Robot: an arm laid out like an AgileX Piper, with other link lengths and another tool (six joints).
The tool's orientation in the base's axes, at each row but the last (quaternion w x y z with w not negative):
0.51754, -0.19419, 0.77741, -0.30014
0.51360, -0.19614, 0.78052, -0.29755
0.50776, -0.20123, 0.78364, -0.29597
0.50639, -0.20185, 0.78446, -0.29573
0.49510, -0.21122, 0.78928, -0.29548
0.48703, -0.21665, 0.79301, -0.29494
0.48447, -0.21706, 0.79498, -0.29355
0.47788, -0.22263, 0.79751, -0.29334
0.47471, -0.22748, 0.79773, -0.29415
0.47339, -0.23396, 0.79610, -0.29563
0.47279, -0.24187, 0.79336, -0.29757
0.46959, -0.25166, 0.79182, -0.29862
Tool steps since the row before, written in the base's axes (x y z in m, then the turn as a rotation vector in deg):
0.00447, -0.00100, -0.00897, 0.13, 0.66, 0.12
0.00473, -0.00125, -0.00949, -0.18, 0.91, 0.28
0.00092, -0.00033, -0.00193, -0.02, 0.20, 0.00
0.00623, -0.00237, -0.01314, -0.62, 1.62, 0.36
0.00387, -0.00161, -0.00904, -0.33, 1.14, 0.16
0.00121, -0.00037, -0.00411, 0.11, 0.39, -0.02
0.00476, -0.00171, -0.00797, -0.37, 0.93, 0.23
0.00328, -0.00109, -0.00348, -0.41, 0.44, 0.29
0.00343, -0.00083, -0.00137, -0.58, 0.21, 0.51
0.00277, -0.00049, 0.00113, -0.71, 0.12, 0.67
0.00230, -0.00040, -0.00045, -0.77, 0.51, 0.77
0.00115, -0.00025, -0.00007, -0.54, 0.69, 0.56
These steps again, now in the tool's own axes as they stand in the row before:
0.00505, 0.00528, 0.00693, -0.54, 0.41, -0.09
0.00539, 0.00538, 0.00748, -0.68, 0.49, -0.49
0.00114, 0.00103, 0.00152, -0.12, 0.15, -0.07
0.00780, 0.00691, 0.01041, -0.99, 0.97, -1.10
0.00532, 0.00476, 0.00695, -0.68, 0.74, -0.65
0.00236, 0.00245, 0.00263, -0.28, 0.29, 0.01
0.00412, 0.00385, 0.00757, -0.57, 0.55, -0.65
0.00143, 0.00133, 0.00450, -0.28, 0.15, -0.59
-0.00014, 0.00005, 0.00378, -0.19, -0.15, -0.76
-0.00160, -0.00139, 0.00217, -0.18, -0.31, -0.92
-0.00046, -0.00020, 0.00232, -0.47, -0.10, -1.10
-0.00029, -0.00026, 0.00111, -0.57, 0.15, -0.86

